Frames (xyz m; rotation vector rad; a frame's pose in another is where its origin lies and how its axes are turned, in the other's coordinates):
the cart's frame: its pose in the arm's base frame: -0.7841 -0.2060 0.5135 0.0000 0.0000 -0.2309
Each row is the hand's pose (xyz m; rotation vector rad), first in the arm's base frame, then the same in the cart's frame.
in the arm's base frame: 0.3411 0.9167 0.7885 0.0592 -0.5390 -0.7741
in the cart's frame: 0.8384 1.3504 0.2750 0.1193 -0.5218 -0.5489
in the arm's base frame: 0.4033 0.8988 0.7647 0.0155 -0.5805 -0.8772
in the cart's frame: 0.9030 1.3472 0.2512 0.0810 -0.5663 -0.6528
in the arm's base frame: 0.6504 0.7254 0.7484 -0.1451 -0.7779 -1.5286
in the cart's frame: 1.1833 1.2350 0.2349 -0.0530 -0.7672 -1.3099
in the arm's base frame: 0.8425 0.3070 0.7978 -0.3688 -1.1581 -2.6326
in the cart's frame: 1.4660 0.8716 0.2843 -0.2201 -1.1273 -2.4329
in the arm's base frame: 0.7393 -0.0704 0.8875 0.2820 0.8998 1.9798
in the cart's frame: 1.4519 0.4806 0.3740 0.1844 0.9681 2.1910
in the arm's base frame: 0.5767 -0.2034 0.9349 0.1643 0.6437 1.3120
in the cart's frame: 1.3241 0.3140 0.4214 0.0916 0.6774 1.5338
